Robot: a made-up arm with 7 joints. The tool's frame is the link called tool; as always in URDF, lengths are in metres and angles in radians. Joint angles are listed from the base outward.
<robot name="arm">
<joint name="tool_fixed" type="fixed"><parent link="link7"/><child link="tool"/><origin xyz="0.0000 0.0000 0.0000" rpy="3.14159 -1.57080 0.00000"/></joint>
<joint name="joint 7" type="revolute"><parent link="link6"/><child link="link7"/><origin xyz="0.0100 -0.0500 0.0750" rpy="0.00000 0.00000 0.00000"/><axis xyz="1 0 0"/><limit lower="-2.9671" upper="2.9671"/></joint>
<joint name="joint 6" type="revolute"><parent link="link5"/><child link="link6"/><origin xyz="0.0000 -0.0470 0.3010" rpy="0.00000 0.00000 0.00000"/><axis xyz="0 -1 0"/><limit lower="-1.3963" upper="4.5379"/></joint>
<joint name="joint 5" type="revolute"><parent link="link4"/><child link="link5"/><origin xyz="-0.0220 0.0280 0.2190" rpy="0.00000 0.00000 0.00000"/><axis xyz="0 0 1"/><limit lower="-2.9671" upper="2.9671"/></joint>
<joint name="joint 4" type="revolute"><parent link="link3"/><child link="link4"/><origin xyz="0.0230 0.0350 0.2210" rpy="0.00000 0.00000 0.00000"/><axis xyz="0 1 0"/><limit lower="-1.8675" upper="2.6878"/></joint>
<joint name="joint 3" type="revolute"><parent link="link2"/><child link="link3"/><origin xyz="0.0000 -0.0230 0.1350" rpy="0.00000 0.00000 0.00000"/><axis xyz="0 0 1"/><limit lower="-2.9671" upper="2.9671"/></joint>
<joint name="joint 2" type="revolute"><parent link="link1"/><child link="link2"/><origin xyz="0.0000 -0.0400 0.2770" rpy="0.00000 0.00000 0.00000"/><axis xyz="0 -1 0"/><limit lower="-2.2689" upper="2.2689"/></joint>
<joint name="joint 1" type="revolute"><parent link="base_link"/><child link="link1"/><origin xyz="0.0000 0.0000 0.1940" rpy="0.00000 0.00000 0.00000"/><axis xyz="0 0 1"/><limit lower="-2.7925" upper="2.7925"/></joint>
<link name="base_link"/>
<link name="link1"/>
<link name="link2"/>
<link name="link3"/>
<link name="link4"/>
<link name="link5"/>
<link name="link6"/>
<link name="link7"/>
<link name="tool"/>
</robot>
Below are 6 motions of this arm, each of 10 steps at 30 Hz.
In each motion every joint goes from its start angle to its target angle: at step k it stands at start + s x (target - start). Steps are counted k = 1, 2, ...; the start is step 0. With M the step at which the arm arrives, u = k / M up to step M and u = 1 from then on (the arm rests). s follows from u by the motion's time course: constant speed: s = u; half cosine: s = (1 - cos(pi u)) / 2; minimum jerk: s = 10 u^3 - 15 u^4 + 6 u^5.
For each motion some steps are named. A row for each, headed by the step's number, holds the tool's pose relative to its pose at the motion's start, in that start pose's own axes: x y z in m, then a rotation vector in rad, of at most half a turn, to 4 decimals.
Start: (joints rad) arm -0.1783 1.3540 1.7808 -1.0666 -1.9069 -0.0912 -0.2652
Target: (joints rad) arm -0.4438 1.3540 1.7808 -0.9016 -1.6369 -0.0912 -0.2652
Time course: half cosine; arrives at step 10
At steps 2, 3, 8, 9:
2: 0.0037 -0.0280 -0.0073 0.0107 0.0183 -0.0387
3: 0.0069 -0.0610 -0.0153 0.0234 0.0381 -0.0841
8: -0.0044 -0.2764 -0.0528 0.1076 0.1294 -0.3809
9: -0.0087 -0.2986 -0.0553 0.1164 0.1353 -0.4119

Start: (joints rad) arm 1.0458 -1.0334 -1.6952 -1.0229 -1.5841 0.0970 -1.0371
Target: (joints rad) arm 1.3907 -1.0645 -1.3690 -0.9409 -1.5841 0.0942 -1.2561
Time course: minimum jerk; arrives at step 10
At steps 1, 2, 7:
1: -0.0009 0.0013 0.0024 0.0043 -0.0002 0.0001
2: -0.0065 0.0088 0.0162 0.0288 -0.0008 0.0009
7: -0.1050 0.0780 0.2294 0.4032 0.0681 0.0217

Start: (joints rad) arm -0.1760 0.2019 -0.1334 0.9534 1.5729 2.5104 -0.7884
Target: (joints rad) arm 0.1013 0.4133 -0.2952 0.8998 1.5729 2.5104 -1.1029
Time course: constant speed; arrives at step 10
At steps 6, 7, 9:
6: 0.0783 -0.0445 -0.0031 0.0190 0.0030 -0.0152
7: 0.0920 -0.0494 -0.0019 0.0186 0.0034 -0.0174
9: 0.1198 -0.0566 0.0021 0.0150 0.0038 -0.0217

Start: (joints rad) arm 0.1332 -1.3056 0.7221 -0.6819 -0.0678 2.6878 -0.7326
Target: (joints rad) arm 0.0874 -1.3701 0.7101 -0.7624 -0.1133 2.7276 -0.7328
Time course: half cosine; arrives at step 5
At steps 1, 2, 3, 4, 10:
1: -0.0010 0.0045 0.0017 -0.0006 0.0121 -0.0088
2: -0.0033 0.0163 0.0061 -0.0019 0.0437 -0.0317
3: -0.0056 0.0309 0.0115 -0.0030 0.0829 -0.0597
4: -0.0071 0.0427 0.0158 -0.0035 0.1148 -0.0821
10: -0.0076 0.0472 0.0175 -0.0036 0.1270 -0.0906

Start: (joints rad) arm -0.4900 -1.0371 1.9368 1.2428 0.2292 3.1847 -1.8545
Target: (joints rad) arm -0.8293 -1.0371 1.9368 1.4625 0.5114 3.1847 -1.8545
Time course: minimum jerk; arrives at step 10
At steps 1, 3, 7, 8, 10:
1: -0.0003 0.0008 0.0002 -0.0004 -0.0012 -0.0010
3: -0.0051 0.0149 0.0039 -0.0075 -0.0234 -0.0197
7: -0.0267 0.0773 0.0131 -0.0480 -0.1316 -0.1023
8: -0.0301 0.0871 0.0135 -0.0558 -0.1503 -0.1151
10: -0.0320 0.0925 0.0137 -0.0602 -0.1608 -0.1222

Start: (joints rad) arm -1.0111 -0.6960 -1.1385 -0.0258 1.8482 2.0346 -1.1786
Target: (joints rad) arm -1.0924 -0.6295 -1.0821 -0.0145 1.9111 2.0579 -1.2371
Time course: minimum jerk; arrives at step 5
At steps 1, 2, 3, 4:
1: 0.0013 0.0036 0.0015 -0.0066 0.0008 -0.0007
2: 0.0072 0.0196 0.0079 -0.0359 0.0045 -0.0039
3: 0.0164 0.0417 0.0163 -0.0764 0.0102 -0.0079
4: 0.0234 0.0570 0.0219 -0.1046 0.0144 -0.0106

